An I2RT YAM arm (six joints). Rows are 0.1 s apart.
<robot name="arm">
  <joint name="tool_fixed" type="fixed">
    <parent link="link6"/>
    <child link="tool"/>
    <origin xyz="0 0 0" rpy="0 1.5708 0"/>
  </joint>
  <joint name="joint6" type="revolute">
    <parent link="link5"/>
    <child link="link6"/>
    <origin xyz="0.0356 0 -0.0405"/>
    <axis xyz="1 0 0"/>
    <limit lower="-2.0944" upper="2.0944"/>
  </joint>
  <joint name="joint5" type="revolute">
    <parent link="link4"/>
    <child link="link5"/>
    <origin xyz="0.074 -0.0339 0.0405"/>
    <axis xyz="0 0 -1"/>
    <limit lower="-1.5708" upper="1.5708"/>
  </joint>
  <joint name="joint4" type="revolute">
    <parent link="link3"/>
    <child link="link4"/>
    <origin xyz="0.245 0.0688 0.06"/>
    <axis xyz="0 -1 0"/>
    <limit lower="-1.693" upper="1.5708"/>
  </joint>
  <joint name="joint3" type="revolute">
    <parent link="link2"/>
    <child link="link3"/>
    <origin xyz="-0.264 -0.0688 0"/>
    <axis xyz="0 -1 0"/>
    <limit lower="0" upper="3.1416"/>
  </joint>
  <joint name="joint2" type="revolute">
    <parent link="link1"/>
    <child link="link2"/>
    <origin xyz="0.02 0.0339 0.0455"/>
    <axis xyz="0 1 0"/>
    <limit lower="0" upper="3.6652"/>
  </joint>
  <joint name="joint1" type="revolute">
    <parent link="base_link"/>
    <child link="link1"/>
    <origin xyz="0 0 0.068"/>
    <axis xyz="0 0 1"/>
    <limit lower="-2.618" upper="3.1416"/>
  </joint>
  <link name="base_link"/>
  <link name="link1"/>
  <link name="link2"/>
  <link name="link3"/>
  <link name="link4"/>
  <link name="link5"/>
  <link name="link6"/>
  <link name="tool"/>
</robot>
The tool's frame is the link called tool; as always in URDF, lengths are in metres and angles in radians.
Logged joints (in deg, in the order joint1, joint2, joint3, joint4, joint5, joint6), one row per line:
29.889, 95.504, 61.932, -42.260, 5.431, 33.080
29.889, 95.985, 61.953, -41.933, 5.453, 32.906
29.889, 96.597, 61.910, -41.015, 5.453, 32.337
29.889, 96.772, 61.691, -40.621, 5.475, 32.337
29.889, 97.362, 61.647, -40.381, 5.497, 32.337
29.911, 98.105, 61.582, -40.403, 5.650, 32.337
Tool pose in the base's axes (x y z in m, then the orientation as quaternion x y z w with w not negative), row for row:
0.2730, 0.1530, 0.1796, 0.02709, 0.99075, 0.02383, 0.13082
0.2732, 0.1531, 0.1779, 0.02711, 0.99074, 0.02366, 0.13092
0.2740, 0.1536, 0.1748, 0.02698, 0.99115, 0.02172, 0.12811
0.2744, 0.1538, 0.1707, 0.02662, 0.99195, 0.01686, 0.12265
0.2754, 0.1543, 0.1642, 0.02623, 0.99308, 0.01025, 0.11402
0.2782, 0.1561, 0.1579, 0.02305, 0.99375, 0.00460, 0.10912
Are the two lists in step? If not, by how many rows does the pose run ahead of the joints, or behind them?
The pose runs 2 rows ahead of the joints: the pose in row i belongs to the joints in row i + 2.
